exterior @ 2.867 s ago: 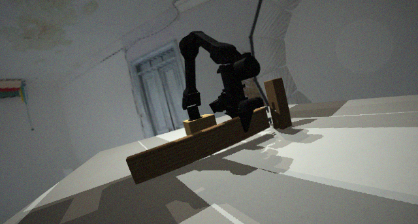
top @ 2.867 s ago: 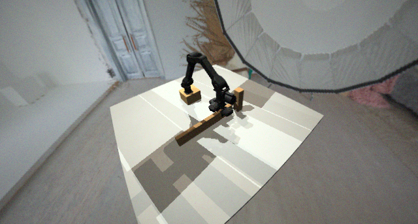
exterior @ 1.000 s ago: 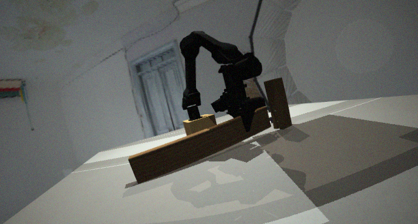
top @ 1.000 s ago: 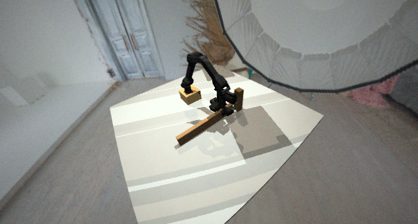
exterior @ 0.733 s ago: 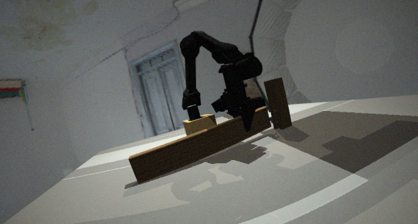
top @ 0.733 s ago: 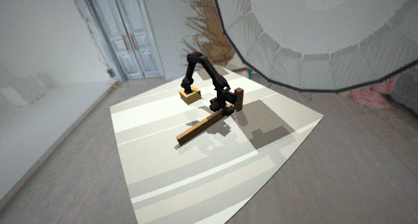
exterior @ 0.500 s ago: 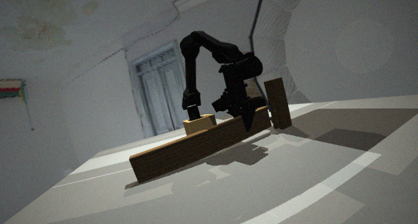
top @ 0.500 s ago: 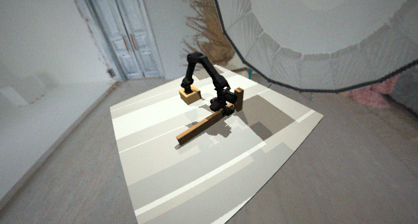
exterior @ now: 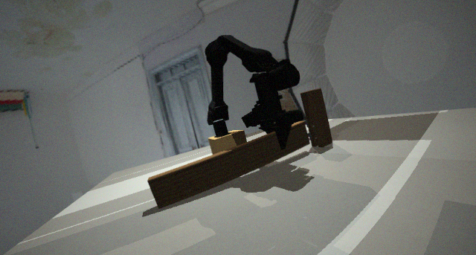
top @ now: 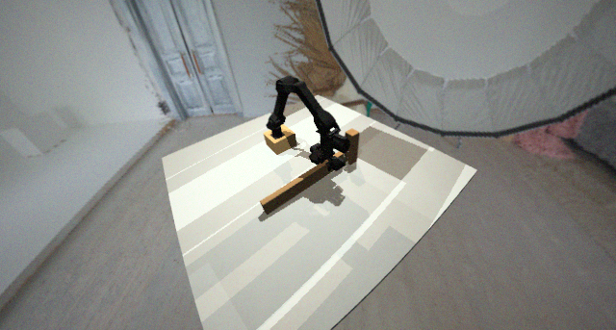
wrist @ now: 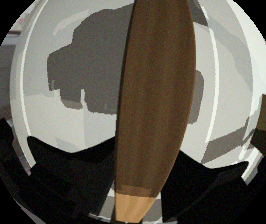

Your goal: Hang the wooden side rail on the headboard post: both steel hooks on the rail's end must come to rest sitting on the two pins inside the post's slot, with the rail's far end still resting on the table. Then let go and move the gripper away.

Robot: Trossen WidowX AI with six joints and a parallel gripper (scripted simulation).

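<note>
Right now my gripper tip is 160 mm to the right of the headboard post and 40 mm below it.
</note>
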